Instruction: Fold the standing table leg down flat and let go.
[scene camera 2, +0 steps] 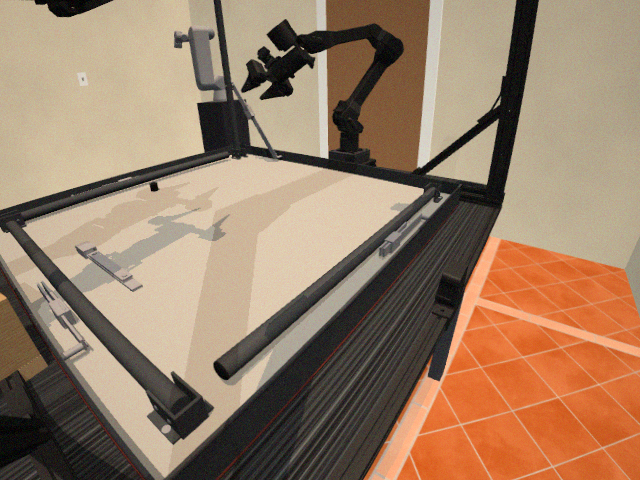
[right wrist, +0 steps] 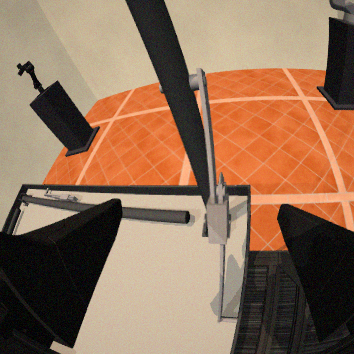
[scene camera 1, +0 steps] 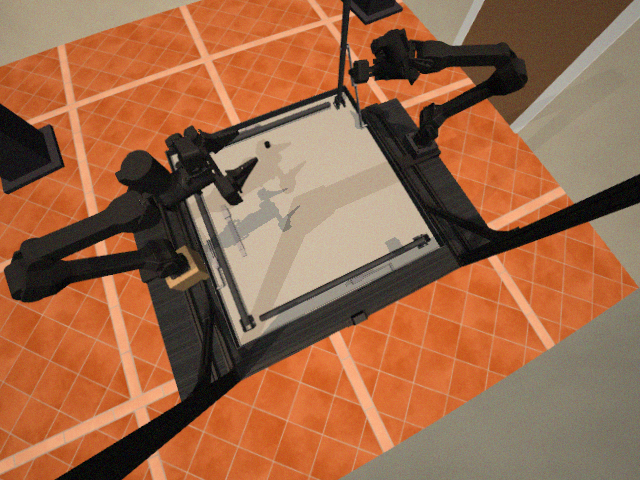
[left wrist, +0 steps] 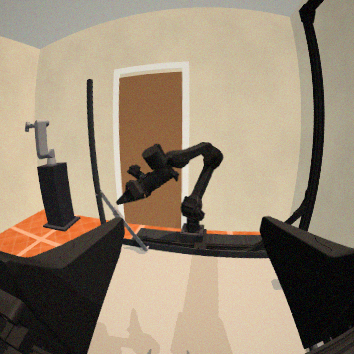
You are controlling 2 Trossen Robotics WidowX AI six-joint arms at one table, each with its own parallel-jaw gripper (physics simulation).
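Where they show: left gripper, fingertip midpoint: (scene camera 1: 247,144) (left wrist: 194,225); right gripper, fingertip midpoint: (scene camera 2: 251,95) (right wrist: 203,210) (left wrist: 120,202); left arm's base, origin of the base link: (scene camera 1: 177,266); right arm's base, origin of the base link: (scene camera 2: 349,150) (scene camera 1: 422,140) (left wrist: 192,228).
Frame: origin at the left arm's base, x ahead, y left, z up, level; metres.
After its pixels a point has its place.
Observation:
The standing dark leg (scene camera 1: 343,51) @(x 0.829, y 0.278, z 0.169 m) (scene camera 2: 225,77) @(x 0.824, y 0.286, z 0.199 m) (left wrist: 93,145) @(x 0.831, y 0.285, z 0.342 m) (right wrist: 172,85) @(x 0.834, y 0.277, z 0.178 m) rises upright from the far corner of the upturned table (scene camera 1: 351,206) @(x 0.599, y -0.125, z -0.070 m) (scene camera 2: 305,196) @(x 0.601, y -0.107, z -0.070 m). Its slanted grey brace (scene camera 2: 258,124) @(x 0.844, y 0.190, z 0.052 m) (left wrist: 125,222) @(x 0.844, y 0.196, z 0.061 m) (right wrist: 217,220) @(x 0.846, y 0.217, z 0.098 m) runs from the leg down to the tabletop's edge. My right gripper (scene camera 2: 253,94) @(x 0.843, y 0.206, z 0.141 m) (right wrist: 203,210) @(x 0.843, y 0.206, z 0.141 m) is wide open and empty, beside the leg above the brace. In the right wrist view the leg's lower part and brace show between its fingers, farther off. My left gripper (scene camera 1: 247,146) @(x 0.350, y 0.000, z 0.326 m) is open and empty above the tabletop's left side, far from the leg.
Three other legs lie flat along the edges: a left one (scene camera 1: 224,258) @(x 0.126, y -0.042, z -0.049 m) (scene camera 2: 98,320) @(x 0.104, y -0.115, z -0.046 m), a near one (scene camera 1: 346,276) (scene camera 2: 330,299) and a back one (scene camera 1: 289,118) @(x 0.610, y 0.308, z -0.031 m) (scene camera 2: 129,180) @(x 0.456, y 0.331, z -0.032 m). A wooden block (scene camera 1: 187,268) @(x 0.024, y -0.026, z 0.004 m) sits by the left arm's base. Black frame posts (scene camera 2: 511,103) @(x 0.800, y -0.510, z 0.137 m) stand at the side.

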